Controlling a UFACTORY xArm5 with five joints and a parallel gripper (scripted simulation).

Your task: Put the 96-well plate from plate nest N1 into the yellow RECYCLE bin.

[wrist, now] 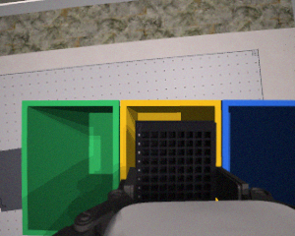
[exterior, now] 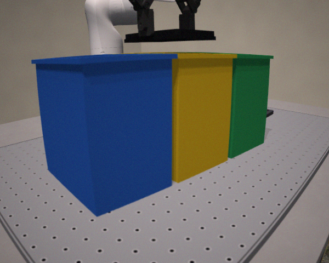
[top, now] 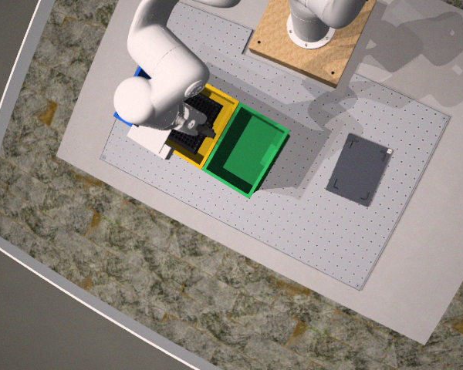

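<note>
Right now my hand is 10 mm above the 96-well plate. Also, from my hand: blue bin (40 mm behind, 130 mm to the right, 130 mm below); green bin (40 mm ahead, 130 mm to the left, 130 mm below); yellow bin (130 mm below).
</note>
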